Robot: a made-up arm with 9 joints. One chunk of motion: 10 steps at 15 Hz.
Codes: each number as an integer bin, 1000 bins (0 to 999) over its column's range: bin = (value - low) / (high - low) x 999, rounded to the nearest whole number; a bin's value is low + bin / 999 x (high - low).
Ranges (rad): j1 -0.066..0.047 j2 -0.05..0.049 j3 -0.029..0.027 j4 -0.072..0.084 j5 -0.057..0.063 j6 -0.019..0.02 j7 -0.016..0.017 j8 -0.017..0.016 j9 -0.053..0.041
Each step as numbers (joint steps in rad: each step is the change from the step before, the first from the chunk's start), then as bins.
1 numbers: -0.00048 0.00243 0.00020 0.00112 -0.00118 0.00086 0.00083 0.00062 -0.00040
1 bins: 579 529 521 468 465 509 509 533 559
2 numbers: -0.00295 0.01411 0.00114 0.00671 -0.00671 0.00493 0.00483 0.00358 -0.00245
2 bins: 557 647 538 504 419 613 631 623 537
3 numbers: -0.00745 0.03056 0.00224 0.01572 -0.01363 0.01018 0.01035 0.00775 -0.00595
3 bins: 518 813 557 562 361 747 798 749 500
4 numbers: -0.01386 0.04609 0.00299 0.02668 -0.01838 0.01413 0.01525 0.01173 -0.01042
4 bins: 461 970 571 632 322 849 946 870 453
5 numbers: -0.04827 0.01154 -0.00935 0.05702 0.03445 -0.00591 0.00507 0.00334 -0.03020
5 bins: 157 621 351 826 761 335 638 616 242
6 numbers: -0.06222 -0.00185 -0.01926 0.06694 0.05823 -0.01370 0.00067 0.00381 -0.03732
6 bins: 33 486 174 890 959 136 505 630 167
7 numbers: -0.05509 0.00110 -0.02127 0.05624 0.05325 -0.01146 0.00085 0.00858 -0.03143
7 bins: 96 516 138 821 918 193 510 774 229
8 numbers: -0.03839 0.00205 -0.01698 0.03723 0.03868 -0.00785 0.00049 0.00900 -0.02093
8 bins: 244 525 214 699 797 286 499 787 341
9 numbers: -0.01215 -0.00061 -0.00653 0.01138 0.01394 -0.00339 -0.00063 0.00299 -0.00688
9 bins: 476 498 401 534 591 400 465 605 490
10 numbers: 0.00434 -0.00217 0.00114 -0.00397 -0.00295 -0.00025 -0.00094 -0.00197 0.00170
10 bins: 622 483 538 436 450 480 456 455 581
